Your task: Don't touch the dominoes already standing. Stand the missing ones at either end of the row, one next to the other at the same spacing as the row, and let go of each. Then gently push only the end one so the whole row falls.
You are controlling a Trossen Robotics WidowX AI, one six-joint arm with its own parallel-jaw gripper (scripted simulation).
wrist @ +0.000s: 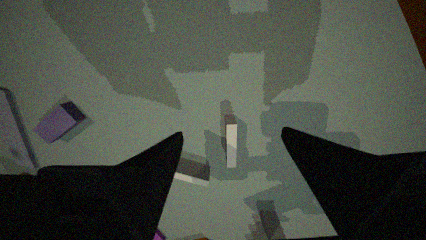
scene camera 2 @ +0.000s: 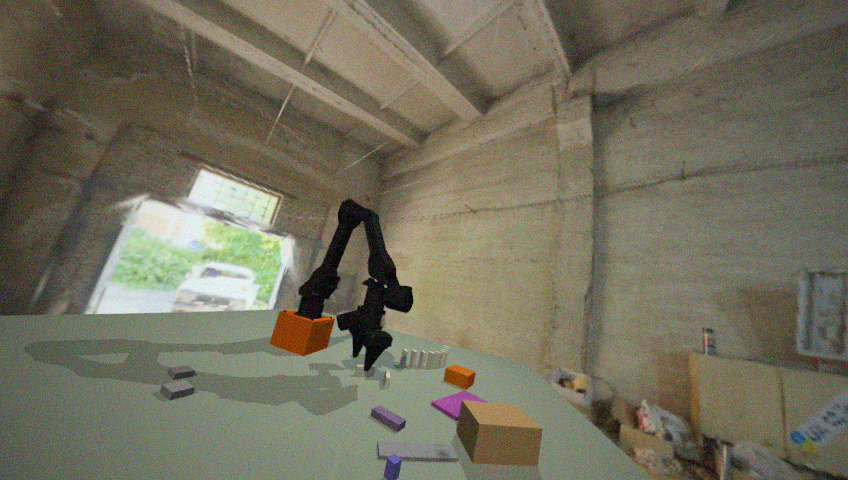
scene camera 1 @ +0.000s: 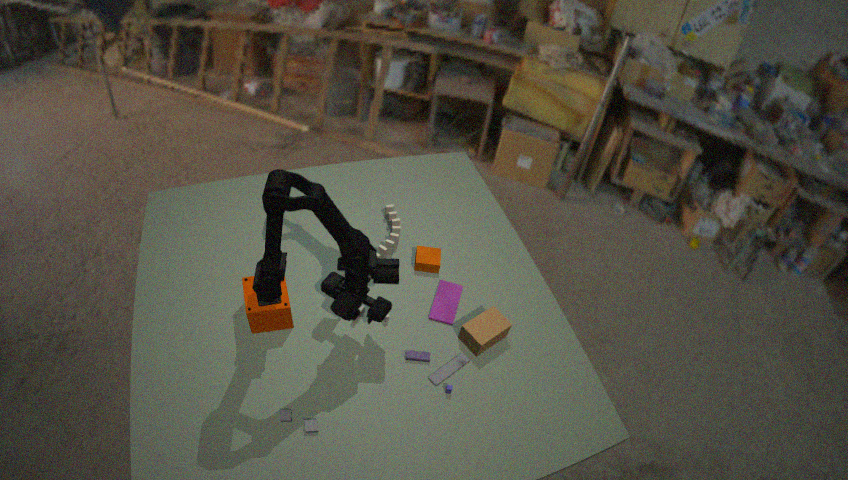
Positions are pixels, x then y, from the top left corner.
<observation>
gripper: wrist 231, 134; scene camera 2; scene camera 1
same spot on gripper: point(scene camera 1: 348, 299) = point(scene camera 2: 356, 312)
</observation>
